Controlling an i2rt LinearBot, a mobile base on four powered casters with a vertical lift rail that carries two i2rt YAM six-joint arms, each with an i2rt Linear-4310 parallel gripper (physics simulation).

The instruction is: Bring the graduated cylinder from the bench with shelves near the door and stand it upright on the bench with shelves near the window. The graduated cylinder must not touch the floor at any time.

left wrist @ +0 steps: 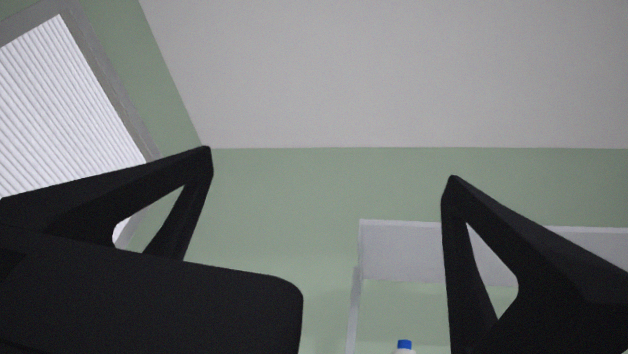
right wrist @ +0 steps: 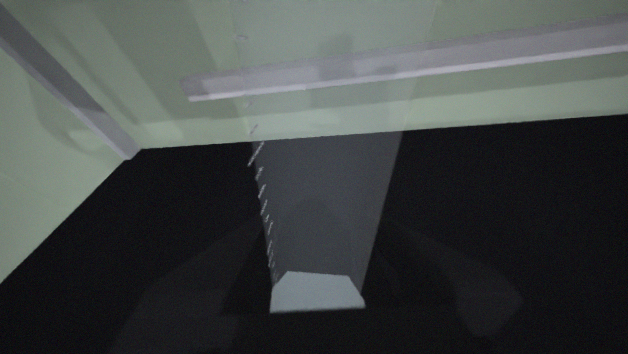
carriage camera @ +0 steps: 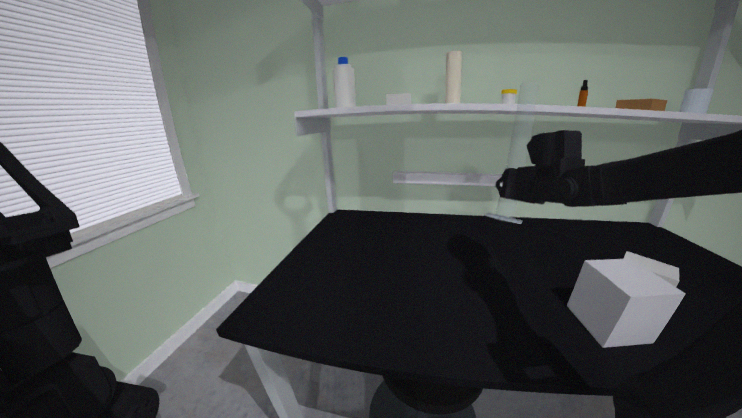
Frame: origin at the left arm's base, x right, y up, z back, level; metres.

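Seen in the pictures: left gripper, fingertip midpoint: (left wrist: pixel 326 173); right gripper, fingertip midpoint: (right wrist: pixel 313 206) (carriage camera: pixel 504 185).
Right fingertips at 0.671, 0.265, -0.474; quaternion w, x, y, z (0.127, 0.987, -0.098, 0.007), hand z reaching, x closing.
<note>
Pixels of each thing's top centre, then the offset from my right fingertips to it, as dx, dy, dz. "pt": a spot on its surface instead.
- cream cylinder at a spot on its surface: (carriage camera: pixel 453 77) pt -0.068, +0.303, -0.266
- brown box at a spot on its surface: (carriage camera: pixel 641 104) pt +0.520, +0.232, -0.116
- dark round object at a spot on its surface: (carriage camera: pixel 430 392) pt -0.197, -0.527, +0.206
The clear graduated cylinder (carriage camera: pixel 520 137) (right wrist: pixel 325 165) is close to upright, its top leaning slightly right in the carriage view. Its pale base shows in front of the bench's back edge there; whether it touches the top cannot be told. My right gripper (carriage camera: pixel 502 185) (right wrist: pixel 313 206) is shut on the cylinder's lower part; its fingers are hard to see against the black. The bench with shelves near the window (carriage camera: pixel 389 290) (right wrist: pixel 100 240) has a black top below. My left gripper (left wrist: pixel 326 173) is open and empty, raised at the left of the carriage view.
Two white boxes (carriage camera: pixel 625 306) (carriage camera: pixel 656 267) lie on the bench at the right. A shelf (carriage camera: pixel 415 108) above carries bottles, a cream cylinder (carriage camera: pixel 453 77) and a brown box (carriage camera: pixel 641 104). A rail (carriage camera: pixel 441 178) runs along the wall behind. A dark round object (carriage camera: pixel 430 392) is under the front edge.
</note>
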